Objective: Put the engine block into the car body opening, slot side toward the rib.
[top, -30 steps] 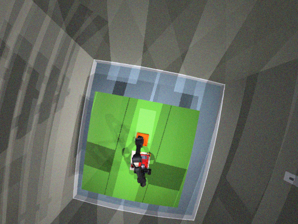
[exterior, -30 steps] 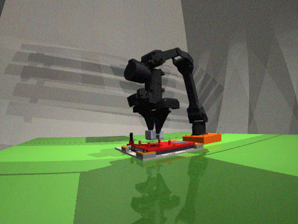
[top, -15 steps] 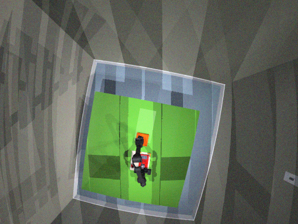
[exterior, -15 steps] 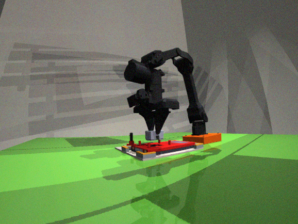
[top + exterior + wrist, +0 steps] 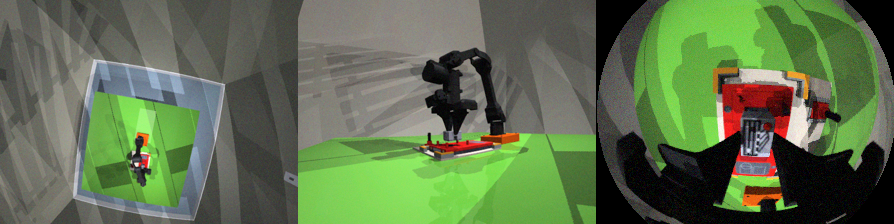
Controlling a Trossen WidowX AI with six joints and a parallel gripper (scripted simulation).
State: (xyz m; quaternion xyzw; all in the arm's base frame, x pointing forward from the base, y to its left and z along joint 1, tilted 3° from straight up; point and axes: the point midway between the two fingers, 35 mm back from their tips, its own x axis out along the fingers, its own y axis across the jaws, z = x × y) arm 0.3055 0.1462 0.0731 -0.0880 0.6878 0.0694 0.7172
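Right now my gripper tip is 1 cm above the grey engine block.
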